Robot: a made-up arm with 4 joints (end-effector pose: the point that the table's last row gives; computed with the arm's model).
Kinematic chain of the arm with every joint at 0, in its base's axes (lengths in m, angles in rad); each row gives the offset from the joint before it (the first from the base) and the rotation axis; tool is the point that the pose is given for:
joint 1: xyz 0 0 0.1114 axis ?
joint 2: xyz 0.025 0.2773 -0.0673 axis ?
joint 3: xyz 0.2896 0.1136 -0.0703 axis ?
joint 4: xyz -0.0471 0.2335 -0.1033 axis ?
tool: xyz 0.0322 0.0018 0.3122
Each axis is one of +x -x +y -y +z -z.
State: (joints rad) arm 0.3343 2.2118 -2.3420 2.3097
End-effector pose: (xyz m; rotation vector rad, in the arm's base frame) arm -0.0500 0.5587 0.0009 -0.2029 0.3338 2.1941
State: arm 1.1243 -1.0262 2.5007 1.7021
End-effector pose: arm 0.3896 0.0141 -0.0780 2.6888 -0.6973 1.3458
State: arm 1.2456 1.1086 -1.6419 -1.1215
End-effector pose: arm 0.0512 -0.4372 -0.6388 1.9915 0.9349 -0.9858
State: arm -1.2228 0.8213 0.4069 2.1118
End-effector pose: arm 0.0765 0.5752 0.5459 -2.3594 -0.6490 -0.8574
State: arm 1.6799 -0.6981 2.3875 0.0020
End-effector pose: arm 0.1066 -0.1227 0.1780 0.6801 -0.6372 0.3188
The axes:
joint 1: -x
joint 2: +z
joint 3: +x
joint 4: +x

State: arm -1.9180 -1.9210 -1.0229 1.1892
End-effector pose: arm 0.0220 0.0824 0.1263 1.3208 1.6800 -1.4006
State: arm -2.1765 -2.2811 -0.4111 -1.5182
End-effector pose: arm 0.2842 0.5344 0.1070 0.1292 2.0241 1.0592
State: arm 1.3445 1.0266 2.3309 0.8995
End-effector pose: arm 0.1215 -0.0819 -0.4616 1.6963 0.8909 -0.7761
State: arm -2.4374 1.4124 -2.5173 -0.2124
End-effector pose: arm 0.0811 -0.1077 0.8288 -0.2419 -0.7502 -1.2018
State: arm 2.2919 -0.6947 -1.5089 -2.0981
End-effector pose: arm 0.1613 -0.4999 0.5352 0.3686 -0.4271 0.5531
